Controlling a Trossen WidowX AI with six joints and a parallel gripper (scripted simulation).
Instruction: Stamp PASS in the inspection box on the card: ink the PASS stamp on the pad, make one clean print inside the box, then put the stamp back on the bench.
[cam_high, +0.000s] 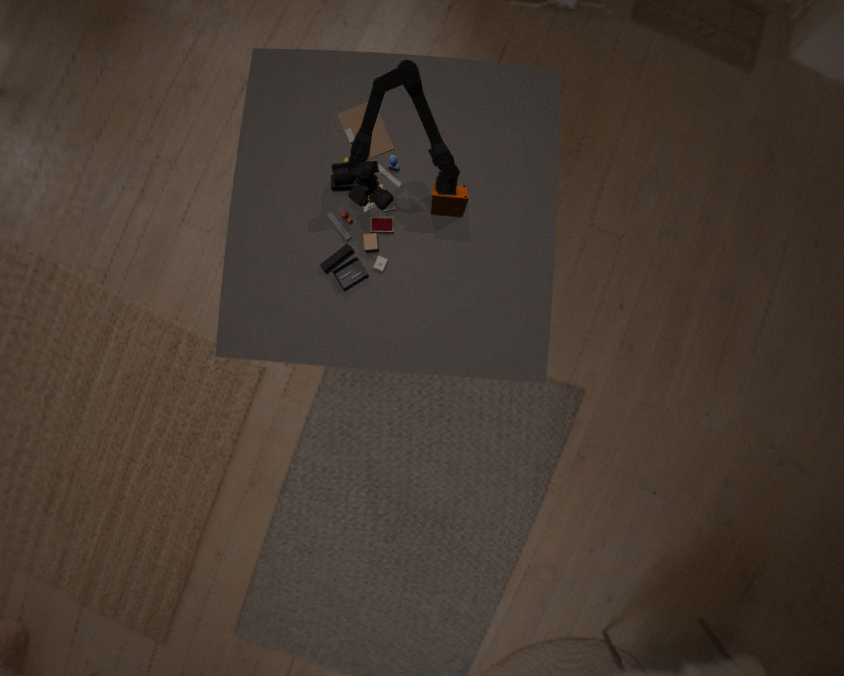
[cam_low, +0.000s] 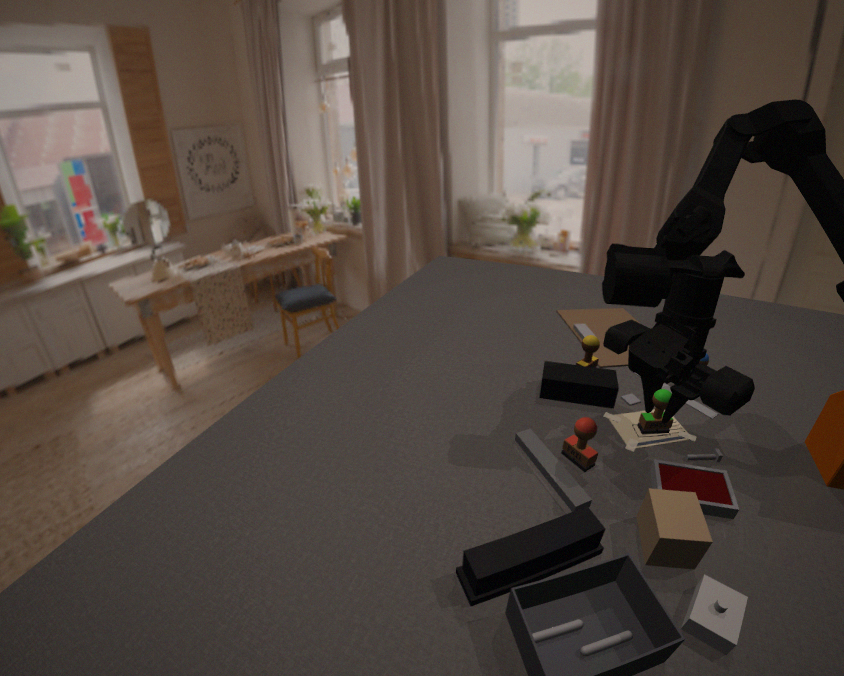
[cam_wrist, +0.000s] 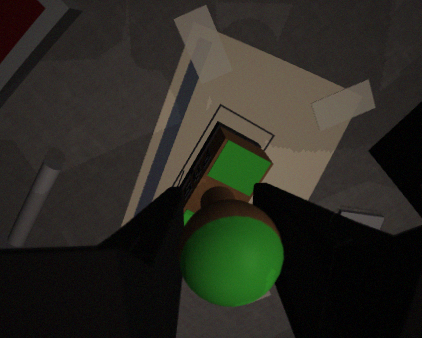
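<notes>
Right now the cream card is 1 cm to the right of my gripper tip and 3 cm below it. From my gripper tip the other things lie so: green-knobbed pass stamp (right at my gripper tip); then bolt (7 cm behind, 4 cm to the left, 2 cm below); then red ink pad (4 cm behind, 10 cm to the left, 2 cm below).
</notes>
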